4 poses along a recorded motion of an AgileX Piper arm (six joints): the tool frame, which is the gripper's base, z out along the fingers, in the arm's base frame.
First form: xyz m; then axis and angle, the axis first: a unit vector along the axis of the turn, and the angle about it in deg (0 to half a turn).
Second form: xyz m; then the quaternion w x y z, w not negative. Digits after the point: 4 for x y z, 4 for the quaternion.
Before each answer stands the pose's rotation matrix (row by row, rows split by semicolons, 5 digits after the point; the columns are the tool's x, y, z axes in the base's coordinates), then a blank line. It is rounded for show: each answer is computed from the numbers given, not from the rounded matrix.
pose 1, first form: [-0.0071 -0.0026 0.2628 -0.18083 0.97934 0.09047 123.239]
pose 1, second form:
-0.49751 -0.34984 0.79379; -0.19850 0.93671 0.28841; -0.84444 -0.01408 -0.53546

[-0.0071 -0.0026 0.2628 0.4753 -0.1591 0.8616 0.0796]
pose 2, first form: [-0.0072 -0.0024 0.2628 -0.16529 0.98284 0.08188 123.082]
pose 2, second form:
-0.50361 -0.31973 0.80259; -0.18252 0.94740 0.26290; -0.84443 -0.01409 -0.53547

[-0.0072 -0.0024 0.2628 0.4765 -0.1453 0.8641 0.0720]
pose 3, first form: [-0.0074 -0.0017 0.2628 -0.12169 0.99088 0.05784 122.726]
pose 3, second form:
-0.51781 -0.23443 0.82275; -0.13711 0.97203 0.19067; -0.84444 -0.01408 -0.53547

[-0.0074 -0.0017 0.2628 0.4793 -0.1068 0.8697 0.0508]
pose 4, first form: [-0.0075 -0.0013 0.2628 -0.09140 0.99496 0.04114 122.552]
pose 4, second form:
-0.52522 -0.17455 0.83288; -0.10519 0.98455 0.14000; -0.84444 -0.01408 -0.53546

[-0.0075 -0.0013 0.2628 0.4806 -0.0802 0.8725 0.0361]
